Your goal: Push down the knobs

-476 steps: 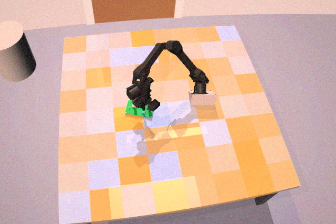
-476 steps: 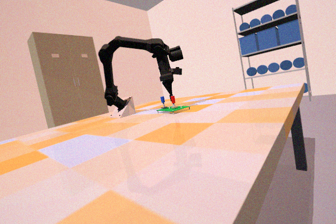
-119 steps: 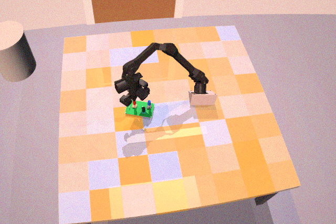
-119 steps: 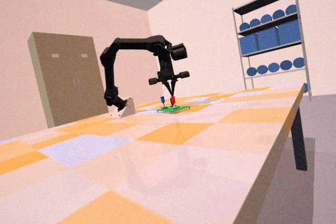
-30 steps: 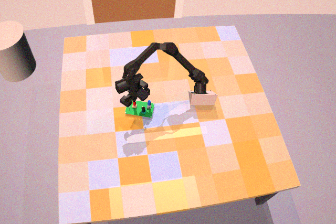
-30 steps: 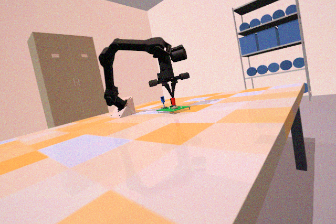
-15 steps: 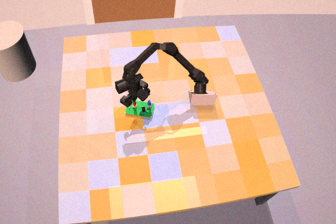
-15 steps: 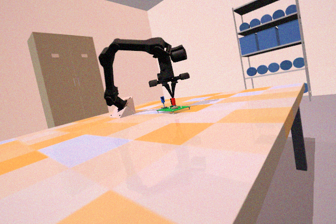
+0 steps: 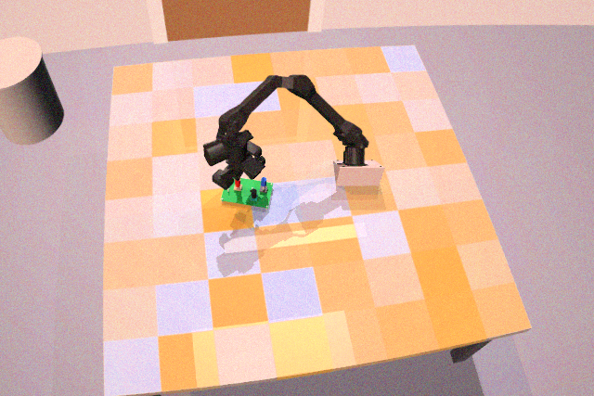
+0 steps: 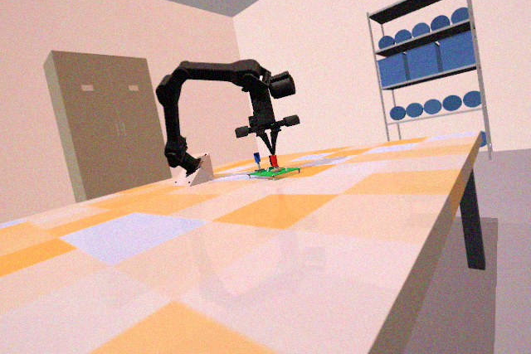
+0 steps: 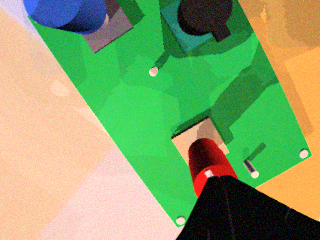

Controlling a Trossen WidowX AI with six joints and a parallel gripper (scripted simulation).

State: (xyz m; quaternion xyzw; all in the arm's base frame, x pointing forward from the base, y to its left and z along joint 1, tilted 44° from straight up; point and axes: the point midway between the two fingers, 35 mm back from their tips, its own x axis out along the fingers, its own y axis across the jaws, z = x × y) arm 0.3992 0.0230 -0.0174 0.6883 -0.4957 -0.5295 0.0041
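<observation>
The red knob is 10 mm below my gripper tip. Also, from my gripper tip: black knob 50 mm behind, 40 mm to the left, 20 mm below.
</observation>
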